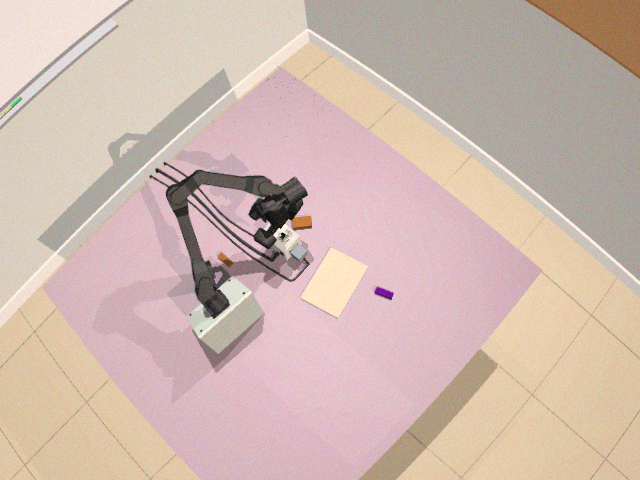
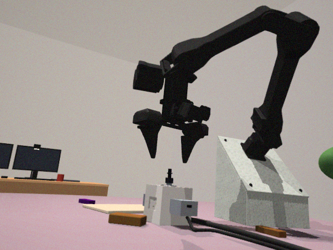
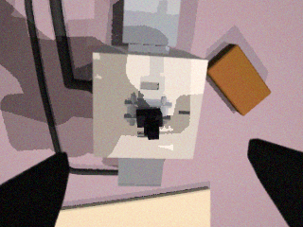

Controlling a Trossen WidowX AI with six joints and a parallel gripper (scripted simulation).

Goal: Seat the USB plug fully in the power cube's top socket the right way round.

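Right now my gripper tip is 4 cm above the black USB plug. Round my gripper tip: socket (6 cm below); cream board (3 cm ahead, 21 cm to the right, 13 cm below); orange block (9 cm ahead, 3 cm to the left, 12 cm below).
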